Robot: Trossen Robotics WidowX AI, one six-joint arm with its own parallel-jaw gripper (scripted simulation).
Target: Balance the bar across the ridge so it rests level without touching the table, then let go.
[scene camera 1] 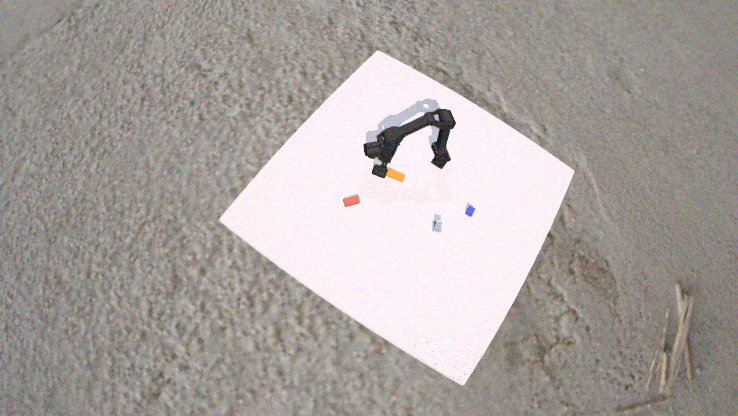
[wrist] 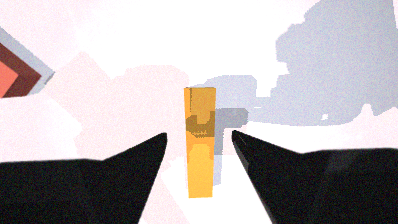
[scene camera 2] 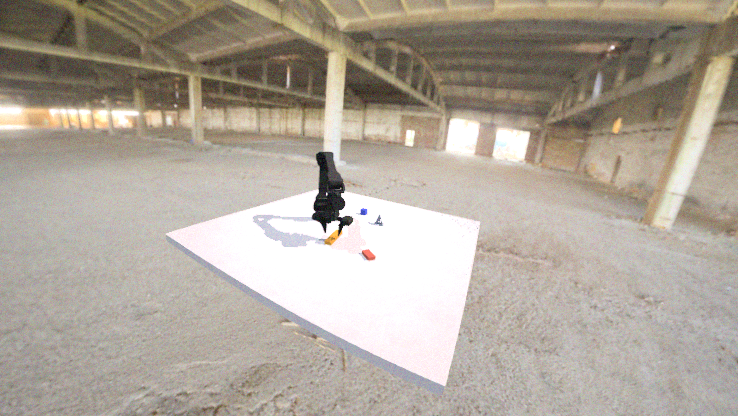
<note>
My gripper [wrist: 199, 135] is open, with nothing in its grasp. Also in view: a bar [wrist: 199, 102].
</note>
